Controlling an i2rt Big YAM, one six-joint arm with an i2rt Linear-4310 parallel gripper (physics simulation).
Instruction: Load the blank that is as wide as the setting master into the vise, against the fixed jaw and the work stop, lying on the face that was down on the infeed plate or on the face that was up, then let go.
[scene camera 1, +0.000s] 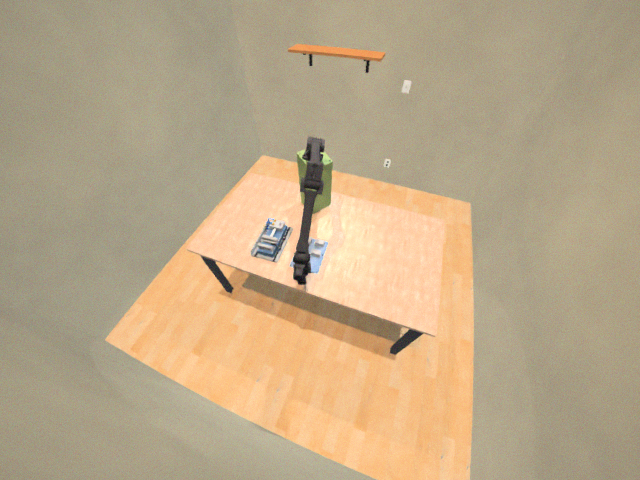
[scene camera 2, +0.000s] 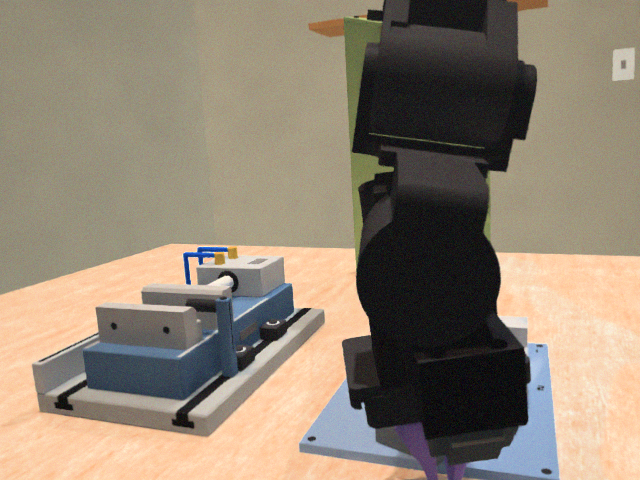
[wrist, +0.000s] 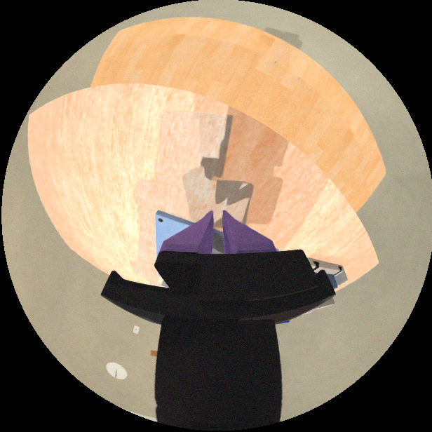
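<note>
The vise (scene camera 1: 271, 240) (scene camera 2: 136, 366) is blue with pale grey jaws. Its front jaw (scene camera 2: 144, 325) has two holes; another jaw (scene camera 2: 178, 290) stands behind it. A blue post (scene camera 2: 225, 335) with a dark rod stands at its right side. My gripper (scene camera 1: 302, 285) (scene camera 2: 443, 472) (wrist: 217, 215) points down over the front of the light blue infeed plate (scene camera 1: 316, 266) (scene camera 2: 336, 426) (wrist: 169, 232). Its purple fingers are nearly together with nothing between them. Pale blocks (scene camera 1: 319, 242) (scene camera 2: 518, 329) are on the plate, mostly behind the arm in scene camera 2. Which is blank or setting master, I cannot tell.
The vise stands on a grey slotted base (scene camera 2: 206, 421) left of the plate. A tall green block (scene camera 1: 323, 193) (scene camera 2: 361, 206) stands behind the arm. The wooden table (scene camera 1: 382, 258) has its front edge near my gripper. An orange shelf (scene camera 1: 336, 51) is on the wall.
</note>
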